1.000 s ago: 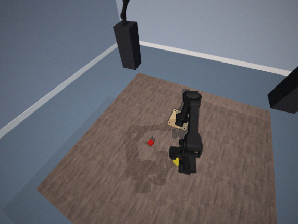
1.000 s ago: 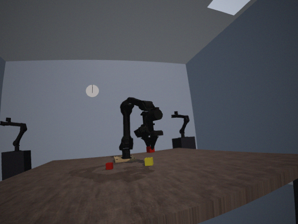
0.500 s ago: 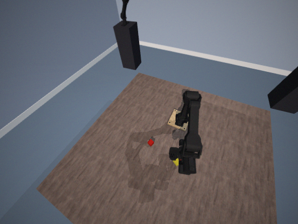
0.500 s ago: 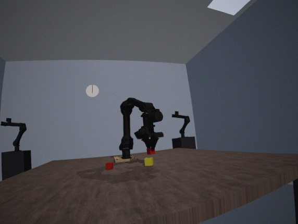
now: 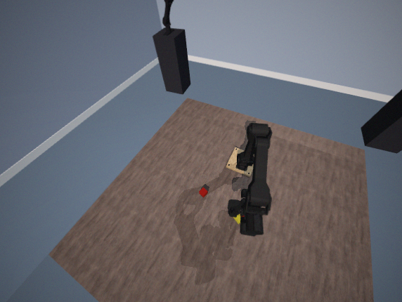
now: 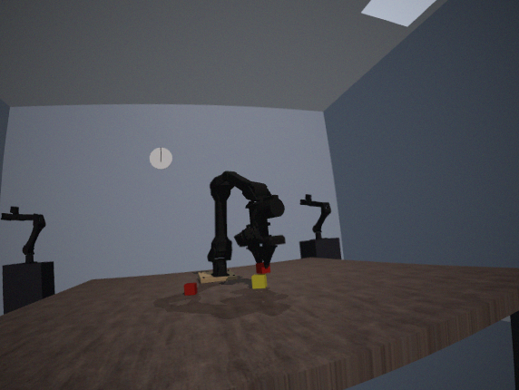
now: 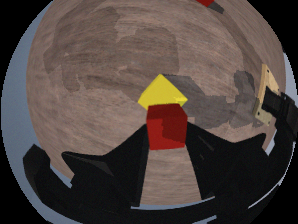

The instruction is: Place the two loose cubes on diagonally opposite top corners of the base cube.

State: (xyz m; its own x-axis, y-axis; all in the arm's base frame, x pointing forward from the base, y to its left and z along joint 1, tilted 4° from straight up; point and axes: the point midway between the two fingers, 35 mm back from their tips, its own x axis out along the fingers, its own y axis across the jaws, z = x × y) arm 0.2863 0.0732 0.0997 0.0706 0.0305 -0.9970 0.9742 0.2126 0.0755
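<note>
The yellow cube lies 4 cm below my gripper tip and 2 cm to the right of it.
</note>
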